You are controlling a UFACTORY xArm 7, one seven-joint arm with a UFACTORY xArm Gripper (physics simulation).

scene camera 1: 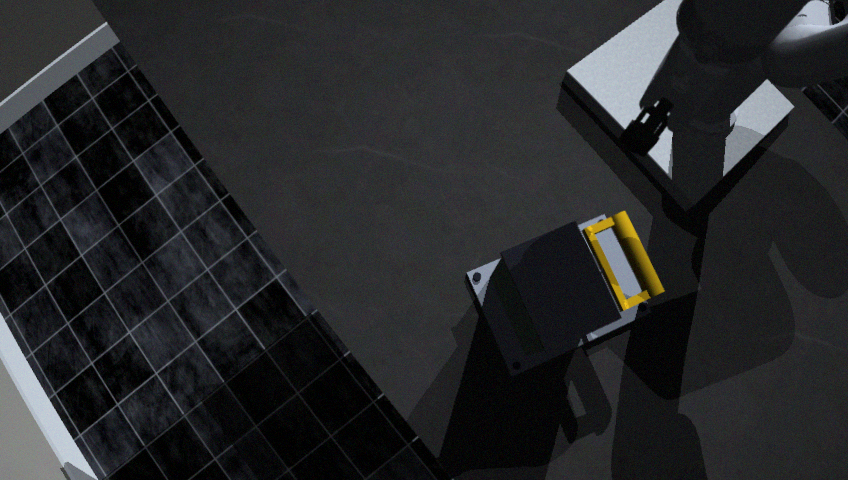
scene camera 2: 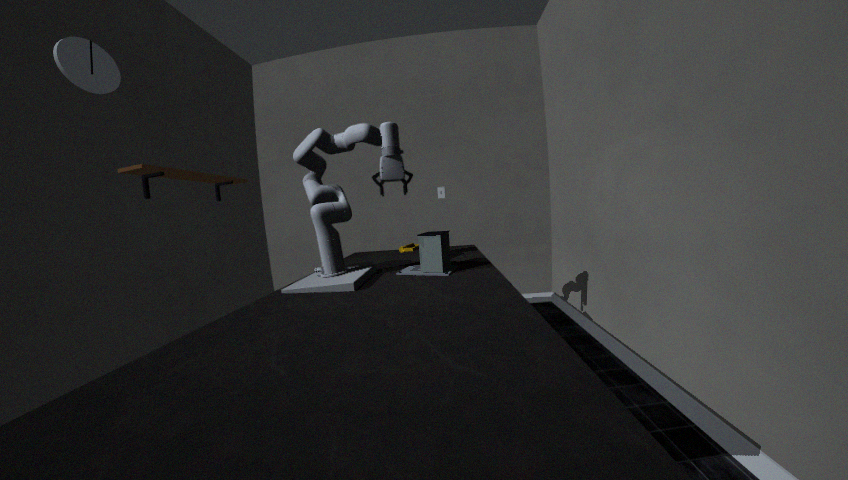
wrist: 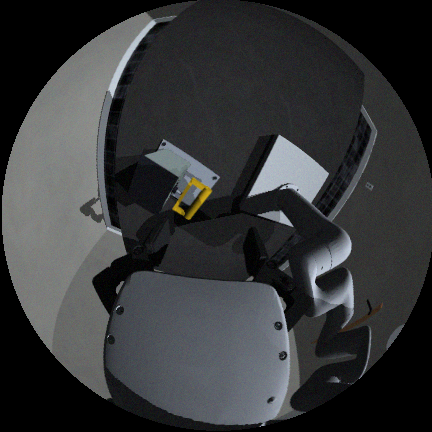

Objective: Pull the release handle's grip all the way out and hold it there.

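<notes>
The release handle's yellow grip (scene camera 1: 641, 252) (scene camera 2: 407, 249) (wrist: 200, 203) is a thick bar on a rectangular frame, standing out from the side of a dark, grey-green box (scene camera 1: 559, 291) (scene camera 2: 433, 252) (wrist: 155, 182). The box stands on a pale bolted plate (scene camera 1: 602, 330) (scene camera 2: 410, 271) (wrist: 200, 167). How far the grip is pulled out is hard to tell. My gripper (scene camera 2: 393, 193) (wrist: 207, 232) is open and empty, fingers pointing down. It hangs well above the grip, a little to its left in scene camera 2, and touches nothing. In scene camera 1 the arm hides part of the gripper.
My arm's white base slab (scene camera 1: 624, 71) (scene camera 2: 327, 283) (wrist: 295, 170) lies on the dark table (scene camera 1: 357, 196) (scene camera 2: 357, 368) near the grip's side of the box. A wooden shelf (scene camera 2: 178, 173) and a round disc (scene camera 2: 88, 65) are on the wall. The arm casts shadows around the box.
</notes>
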